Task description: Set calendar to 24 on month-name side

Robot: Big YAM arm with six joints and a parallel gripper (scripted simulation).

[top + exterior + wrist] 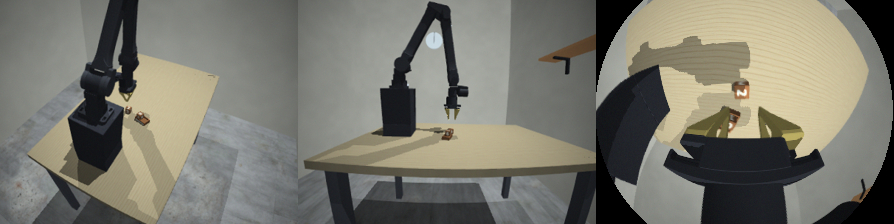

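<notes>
Right now the brown digit cube is 8 cm below my hand. Round my hand: brown tray: 10 cm to the right, 9 cm below, 4 cm behind.
</notes>
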